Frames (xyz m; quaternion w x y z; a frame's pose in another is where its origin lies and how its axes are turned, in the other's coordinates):
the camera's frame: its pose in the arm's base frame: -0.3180 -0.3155 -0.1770 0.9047 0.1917 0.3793 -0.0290
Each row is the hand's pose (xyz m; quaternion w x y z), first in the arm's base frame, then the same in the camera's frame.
Working: the arm's base frame: its pose in the camera's frame: 0.1318 0.4122 0.2114 0.9047 -0.1917 -0.3793 0.0290

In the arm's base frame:
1: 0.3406 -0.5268 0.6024 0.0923 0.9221 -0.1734 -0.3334
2: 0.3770 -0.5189 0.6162 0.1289 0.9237 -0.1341 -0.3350
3: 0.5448 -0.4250 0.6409 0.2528 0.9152 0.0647 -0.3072
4: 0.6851 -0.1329 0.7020 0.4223 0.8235 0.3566 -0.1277
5: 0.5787 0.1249 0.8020 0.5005 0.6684 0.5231 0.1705
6: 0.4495 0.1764 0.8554 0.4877 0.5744 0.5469 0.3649
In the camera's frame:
1: -0.0953 0.1881 1.0205 0.2042 0.9480 -0.2291 0.0840
2: -0.0783 0.2071 1.0510 0.2525 0.9419 -0.2076 0.0767
3: 0.0324 0.3352 1.1454 0.4376 0.8942 -0.0697 0.0641
4: 0.1167 0.6530 1.1714 0.6789 0.7022 0.1618 0.1407
5: -0.0047 0.9028 1.0683 0.7744 0.4289 0.3355 0.3220
6: -0.1290 0.9422 0.9962 0.7482 0.2719 0.3964 0.4573

